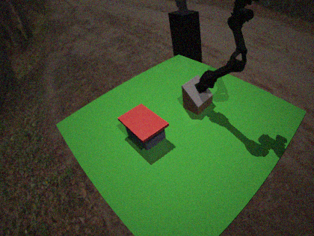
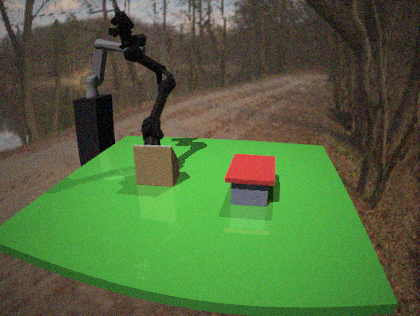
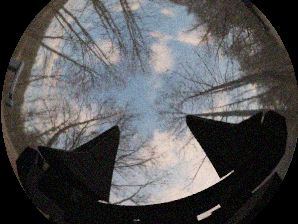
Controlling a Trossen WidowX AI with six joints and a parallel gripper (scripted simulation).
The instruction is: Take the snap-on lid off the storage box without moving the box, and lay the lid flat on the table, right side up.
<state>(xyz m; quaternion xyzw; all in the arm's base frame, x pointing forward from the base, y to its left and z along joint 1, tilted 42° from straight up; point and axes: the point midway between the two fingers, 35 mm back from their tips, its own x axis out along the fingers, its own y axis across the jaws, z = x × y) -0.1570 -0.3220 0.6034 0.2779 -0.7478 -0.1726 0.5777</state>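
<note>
My gripper tip is 69 cm above the red lid, 67 cm short of it and 19 cm to the left of it. Also, from my gripper tip: dark storage box 74 cm below, 67 cm ahead, 19 cm to the right.
</note>
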